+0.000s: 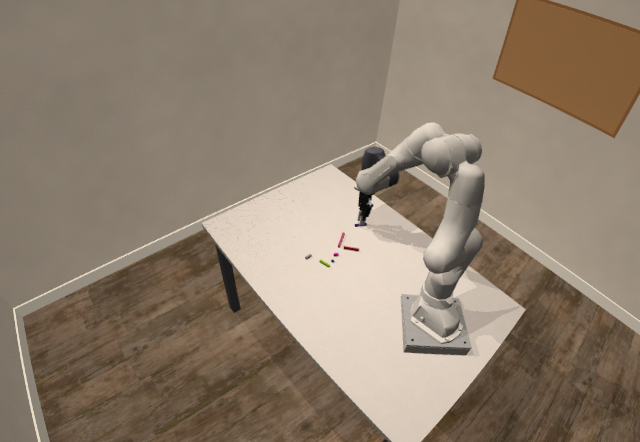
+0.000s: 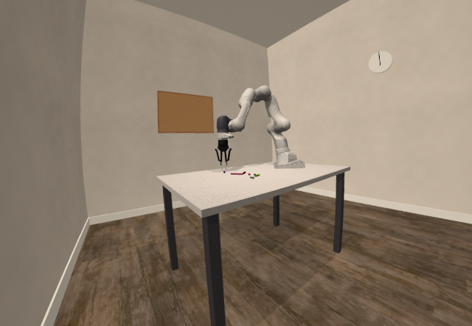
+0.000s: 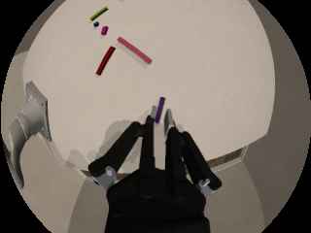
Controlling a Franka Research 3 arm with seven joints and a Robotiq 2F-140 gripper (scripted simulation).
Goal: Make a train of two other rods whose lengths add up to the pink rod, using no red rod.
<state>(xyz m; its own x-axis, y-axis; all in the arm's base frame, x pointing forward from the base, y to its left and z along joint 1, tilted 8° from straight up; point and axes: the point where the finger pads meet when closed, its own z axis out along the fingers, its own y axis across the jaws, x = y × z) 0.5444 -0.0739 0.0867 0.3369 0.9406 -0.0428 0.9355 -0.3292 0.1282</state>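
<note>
The purple rod is 5 cm below my hand. Also, from my hand: red rod: 10 cm behind, 13 cm to the left, 5 cm below; pink rod: 4 cm behind, 14 cm to the left, 5 cm below; magenta rod: 10 cm behind, 21 cm to the left, 5 cm below.
</note>
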